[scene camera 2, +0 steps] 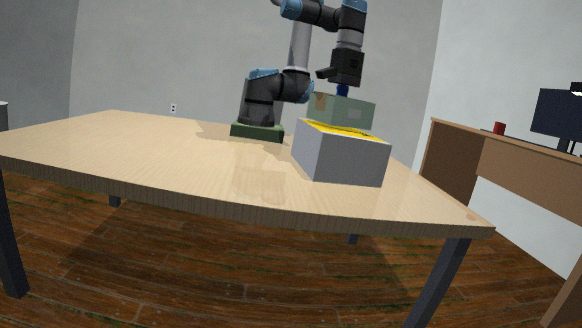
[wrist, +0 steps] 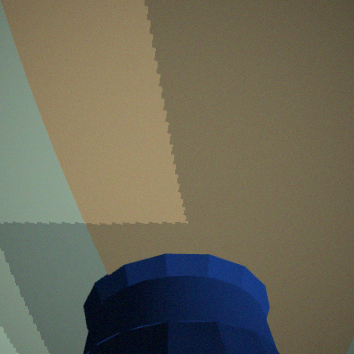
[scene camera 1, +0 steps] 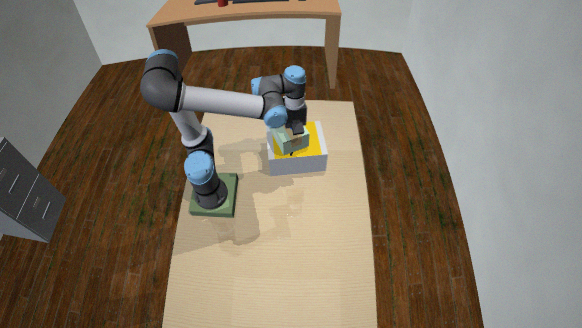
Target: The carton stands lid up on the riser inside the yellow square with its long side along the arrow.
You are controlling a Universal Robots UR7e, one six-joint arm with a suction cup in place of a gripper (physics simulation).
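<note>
The pale green carton [scene camera 1: 288,146] [scene camera 2: 337,111] [wrist: 250,150] with tan tape hangs lid up and about level from my gripper [scene camera 2: 342,90] [wrist: 177,305]. The blue suction cup sits on its taped lid. The carton is over the grey-white riser [scene camera 1: 297,166] [scene camera 2: 350,160], its underside very close to the top; I cannot tell if it touches. The yellow square [scene camera 1: 315,146] [scene camera 2: 324,127] shows beside and in front of it, more on the right in scene camera 1. The black arrow [scene camera 1: 291,153] is mostly hidden under the carton, so its alignment with the long side is unclear.
The riser stands on the wooden table [scene camera 1: 280,260] [scene camera 2: 175,155], near the end facing the brown desk [scene camera 1: 250,14] [scene camera 2: 450,155]. The arm's green base plate [scene camera 1: 227,202] [scene camera 2: 256,132] is to the riser's left in scene camera 1. A grey cabinet [scene camera 1: 30,200] stands left of the table.
</note>
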